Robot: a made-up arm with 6 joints. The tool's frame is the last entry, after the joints.
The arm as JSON. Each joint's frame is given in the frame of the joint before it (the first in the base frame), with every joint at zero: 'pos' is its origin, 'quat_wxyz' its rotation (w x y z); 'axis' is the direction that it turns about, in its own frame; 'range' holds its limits. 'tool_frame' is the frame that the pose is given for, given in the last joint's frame.
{
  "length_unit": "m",
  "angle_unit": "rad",
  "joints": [
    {
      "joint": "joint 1",
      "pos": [
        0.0,
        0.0,
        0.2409
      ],
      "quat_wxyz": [
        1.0,
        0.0,
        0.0,
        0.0
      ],
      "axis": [
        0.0,
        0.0,
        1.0
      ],
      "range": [
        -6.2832,
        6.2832
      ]
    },
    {
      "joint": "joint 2",
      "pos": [
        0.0,
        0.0,
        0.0
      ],
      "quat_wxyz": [
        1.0,
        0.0,
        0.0,
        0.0
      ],
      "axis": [
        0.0,
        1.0,
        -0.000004
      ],
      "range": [
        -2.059,
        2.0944
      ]
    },
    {
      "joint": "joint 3",
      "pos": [
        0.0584,
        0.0,
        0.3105
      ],
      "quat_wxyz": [
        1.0,
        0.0,
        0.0,
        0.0
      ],
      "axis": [
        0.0,
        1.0,
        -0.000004
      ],
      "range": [
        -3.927,
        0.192
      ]
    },
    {
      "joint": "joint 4",
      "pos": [
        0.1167,
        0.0,
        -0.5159
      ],
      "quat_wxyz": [
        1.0,
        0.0,
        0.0,
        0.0
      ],
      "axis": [
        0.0,
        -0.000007,
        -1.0
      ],
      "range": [
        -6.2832,
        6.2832
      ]
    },
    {
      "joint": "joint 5",
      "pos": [
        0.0,
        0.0,
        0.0
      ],
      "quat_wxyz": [
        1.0,
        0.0,
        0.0,
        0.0
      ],
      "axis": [
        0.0,
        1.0,
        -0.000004
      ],
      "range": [
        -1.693,
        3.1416
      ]
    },
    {
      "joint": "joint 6",
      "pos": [
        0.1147,
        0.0,
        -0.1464
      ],
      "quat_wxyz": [
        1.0,
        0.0,
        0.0,
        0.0
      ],
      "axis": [
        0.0,
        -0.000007,
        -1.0
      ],
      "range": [
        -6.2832,
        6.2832
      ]
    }
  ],
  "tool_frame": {
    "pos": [
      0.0,
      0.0,
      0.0
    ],
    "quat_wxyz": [
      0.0,
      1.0,
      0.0,
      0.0
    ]
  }
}
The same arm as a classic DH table. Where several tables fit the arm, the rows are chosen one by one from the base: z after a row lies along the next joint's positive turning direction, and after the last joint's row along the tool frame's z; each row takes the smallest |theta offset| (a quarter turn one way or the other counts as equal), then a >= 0, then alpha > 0; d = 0 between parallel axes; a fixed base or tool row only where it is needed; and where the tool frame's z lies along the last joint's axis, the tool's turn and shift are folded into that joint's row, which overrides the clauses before.
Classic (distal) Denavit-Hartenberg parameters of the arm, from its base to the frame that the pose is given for. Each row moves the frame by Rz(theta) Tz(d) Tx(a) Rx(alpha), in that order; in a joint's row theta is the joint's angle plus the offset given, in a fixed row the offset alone. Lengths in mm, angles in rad.
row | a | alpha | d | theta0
joint 1 | 0.0 | -1.5708 | 240.9 | 0.0000
joint 2 | 315.9 | 0.0000 | 0.0 | -1.3849
joint 3 | 116.7 | -1.5708 | 0.0 | 1.3849
joint 4 | 0.0 | 1.5708 | 515.9 | 0.0000
joint 5 | 114.7 | -1.5708 | 0.0 | 0.0000
joint 6 | 0.0 | 0.0000 | 146.4 | 0.0000
Joint limits (rad, base to tool): -6.2832..6.2832 -2.0590..2.0944 -3.9270..0.1920 -6.2832..6.2832 -1.6930..3.1416 -6.2832..6.2832

